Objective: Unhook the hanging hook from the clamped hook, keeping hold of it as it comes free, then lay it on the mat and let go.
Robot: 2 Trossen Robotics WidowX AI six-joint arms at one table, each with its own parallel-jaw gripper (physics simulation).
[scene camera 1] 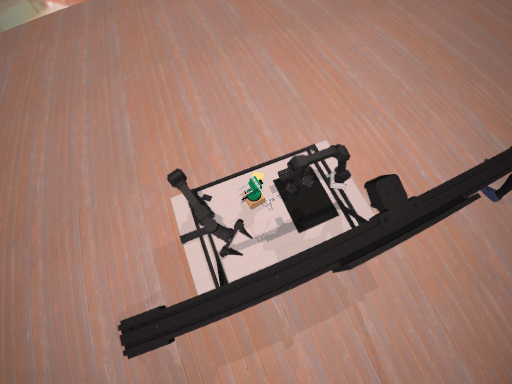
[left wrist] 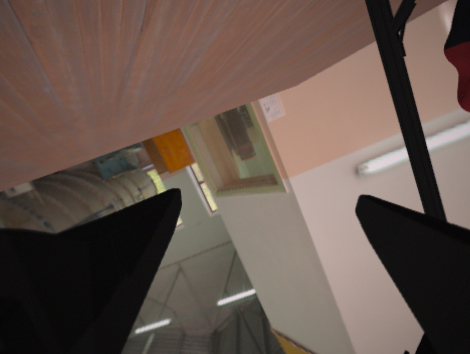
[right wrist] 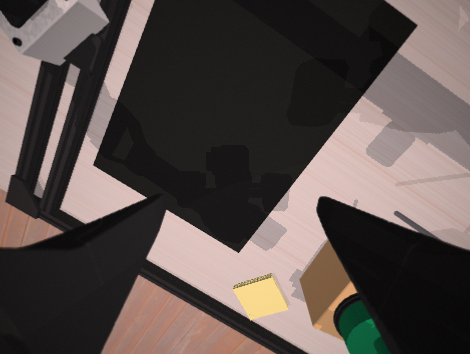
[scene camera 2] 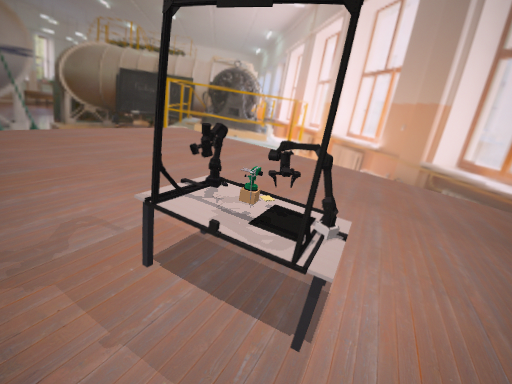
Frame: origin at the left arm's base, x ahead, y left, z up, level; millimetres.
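Seen in the pictures: left gripper, between the fingertips: [scene camera 1: 247, 246] [left wrist: 267, 199] [scene camera 2: 206, 150]; right gripper, between the fingertips: [scene camera 1: 298, 184] [right wrist: 242, 202] [scene camera 2: 283, 187]; left arm's base, origin of its link: [scene camera 2: 214, 177]; right arm's base, origin of its link: [scene camera 1: 339, 178] [scene camera 2: 328, 224].
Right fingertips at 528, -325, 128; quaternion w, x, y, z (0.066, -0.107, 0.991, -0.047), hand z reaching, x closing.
Note:
Pixels of each thing's top centre, then the offset from my right fingertips to it, as dx, dy, dz. "*": a spot on its surface instead. Level surfaces: height alone.
- green clamp, a spot on its surface: [right wrist: 359, 327] * -176, +147, -73
- wooden block, centre of its top: [right wrist: 371, 318] [scene camera 1: 253, 194] [scene camera 2: 250, 188] -214, +159, -103
- black mat, height of its surface: dz -183
- yellow notepad, centre of its top: [right wrist: 260, 300] [scene camera 1: 257, 177] [scene camera 2: 267, 197] -94, +264, -177
- thin grey rod, a spot on its surface: [right wrist: 412, 222] * -188, +14, -99
A green clamp [scene camera 1: 254, 194] [scene camera 2: 251, 186] [right wrist: 359, 327] stands on a wooden block [scene camera 1: 257, 204] [scene camera 2: 248, 196] [right wrist: 318, 287]. Thin pale parts show around the clamp in both scene views, too small to tell the clamped hook from the hanging hook. The black mat [scene camera 1: 312, 212] [scene camera 2: 280, 222] [right wrist: 225, 75] lies to the right of the block in the scene views. My left gripper [scene camera 1: 247, 246] [left wrist: 267, 199] is open and empty, to the lower left of the clamp in scene camera 1. My right gripper [scene camera 2: 284, 187] [right wrist: 242, 202] is open and empty above the table, right of the clamp in scene camera 2.
A yellow notepad [scene camera 1: 259, 176] [scene camera 2: 267, 198] [right wrist: 261, 297] lies next to the block. A thin grey rod [right wrist: 412, 222] shows beside the right finger in the right wrist view. Black frame posts [scene camera 2: 160, 100] [scene camera 2: 336, 100] rise from the table, and a black beam [scene camera 1: 295, 267] crosses scene camera 1.

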